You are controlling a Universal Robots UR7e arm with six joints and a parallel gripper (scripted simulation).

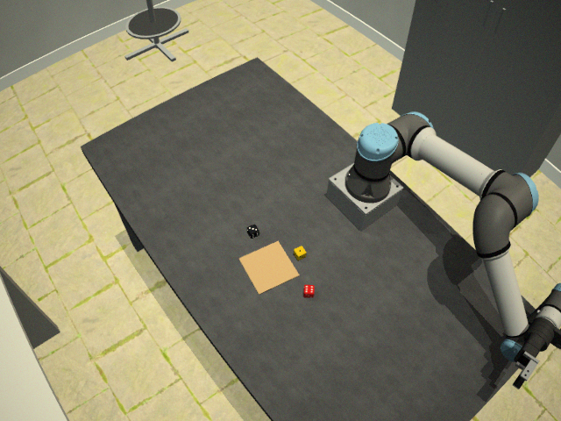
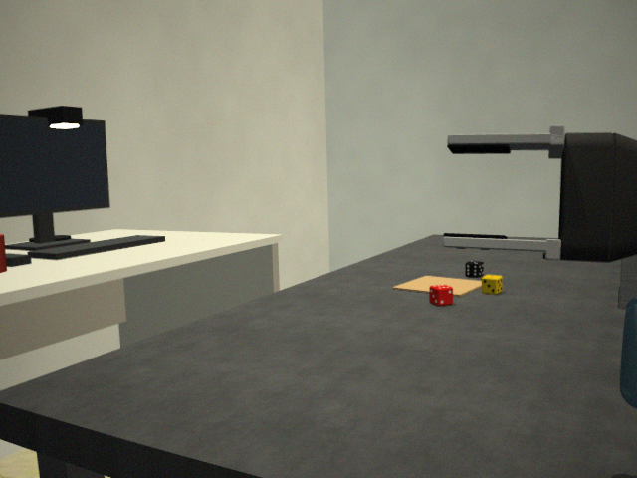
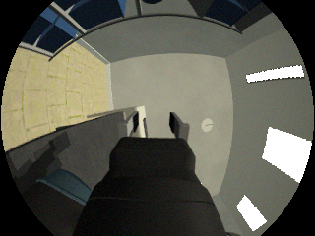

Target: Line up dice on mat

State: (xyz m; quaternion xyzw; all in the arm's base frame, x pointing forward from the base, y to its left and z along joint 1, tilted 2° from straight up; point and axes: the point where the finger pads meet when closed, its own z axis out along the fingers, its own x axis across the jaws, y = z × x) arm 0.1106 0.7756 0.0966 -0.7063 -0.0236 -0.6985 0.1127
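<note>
My hand is 87 cm to the left of the black die, 27 cm short of it and 20 cm above it. Round my hand: tan mat: 74 cm to the right, 30 cm ahead, 21 cm below; yellow die: 72 cm to the right, 20 cm below, 19 cm ahead; red die: 60 cm to the right, 25 cm ahead, 20 cm below.
</note>
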